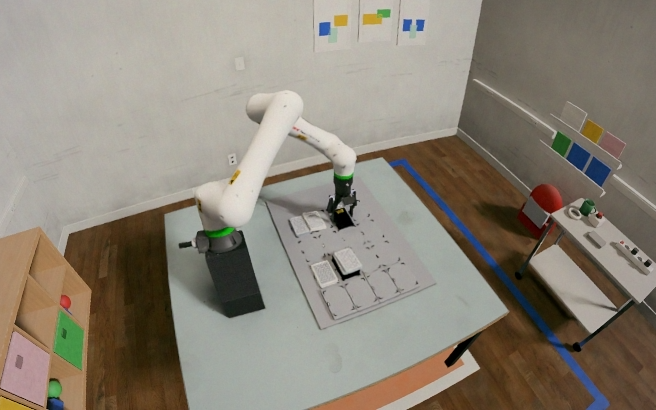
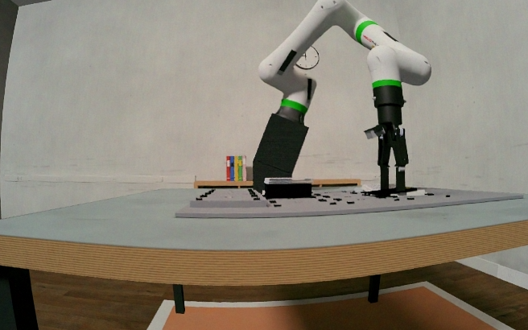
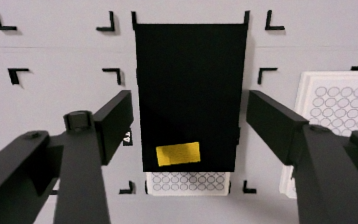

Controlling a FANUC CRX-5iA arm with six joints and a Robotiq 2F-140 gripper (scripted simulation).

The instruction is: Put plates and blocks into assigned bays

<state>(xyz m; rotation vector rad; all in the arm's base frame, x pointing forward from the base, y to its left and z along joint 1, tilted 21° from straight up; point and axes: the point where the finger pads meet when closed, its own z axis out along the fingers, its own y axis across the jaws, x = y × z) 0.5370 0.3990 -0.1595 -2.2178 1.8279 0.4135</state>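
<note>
The lid lies 20 mm below my hand. The rest, counted from my hand: white plate: 220 mm behind, 30 mm below; then black deep-well block: 50 mm behind, 310 mm to the right, 20 mm below.
</note>
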